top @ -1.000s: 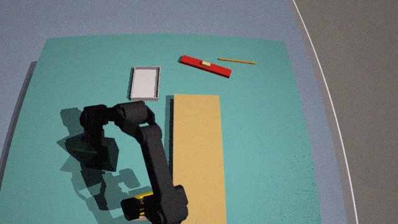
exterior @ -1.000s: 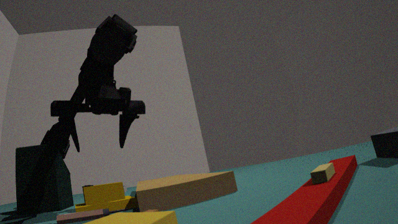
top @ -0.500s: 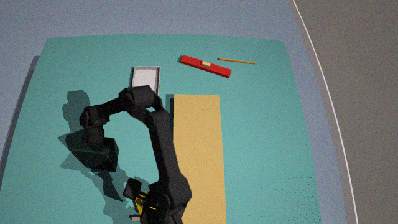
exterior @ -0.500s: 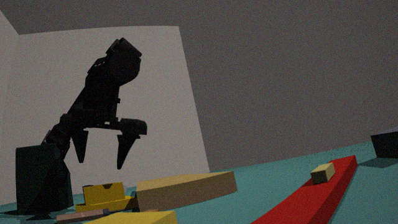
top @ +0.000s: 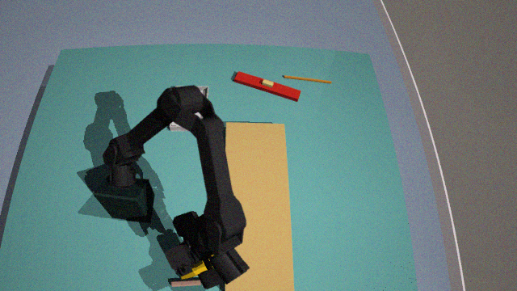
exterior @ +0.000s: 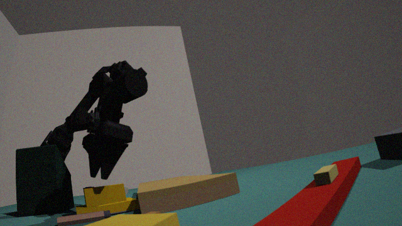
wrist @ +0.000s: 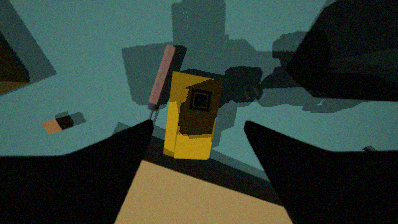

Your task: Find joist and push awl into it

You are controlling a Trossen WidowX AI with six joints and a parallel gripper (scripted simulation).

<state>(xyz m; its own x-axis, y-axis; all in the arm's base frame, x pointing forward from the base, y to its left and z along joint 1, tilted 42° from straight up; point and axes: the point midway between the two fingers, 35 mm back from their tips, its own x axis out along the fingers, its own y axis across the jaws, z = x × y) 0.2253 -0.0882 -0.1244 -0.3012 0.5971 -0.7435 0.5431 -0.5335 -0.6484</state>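
Now: the stud finder 3 cm below my gripper tip and 1 cm behind it. Also, from my gripper tip: square indicator: 2 cm below, 2 cm behind, 1 cm to the right; awl: 7 cm below, 5 cm to the right, 1 cm ahead; tray: 50 cm to the left, 11 cm behind, 6 cm below.
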